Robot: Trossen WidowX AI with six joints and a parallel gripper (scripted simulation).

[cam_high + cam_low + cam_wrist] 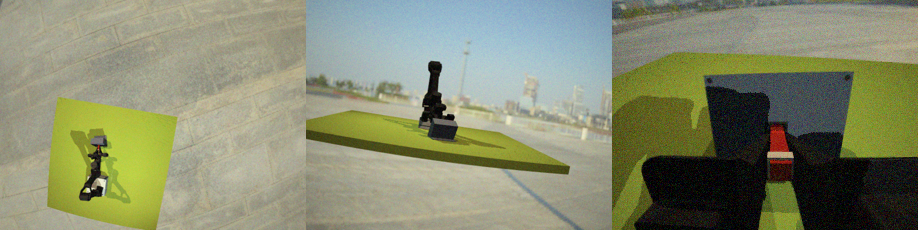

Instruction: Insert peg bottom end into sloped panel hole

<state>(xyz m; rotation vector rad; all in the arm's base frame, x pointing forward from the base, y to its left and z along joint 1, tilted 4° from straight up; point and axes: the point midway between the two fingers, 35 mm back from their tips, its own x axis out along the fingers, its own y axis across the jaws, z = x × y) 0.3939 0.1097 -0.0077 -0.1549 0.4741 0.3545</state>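
My gripper tip is 4 cm short of the sloped panel, 2 cm above it and 1 cm to the right of it. The rest, counted from my gripper tip: red square peg: 1 cm to the right, 1 cm behind, 1 cm above.
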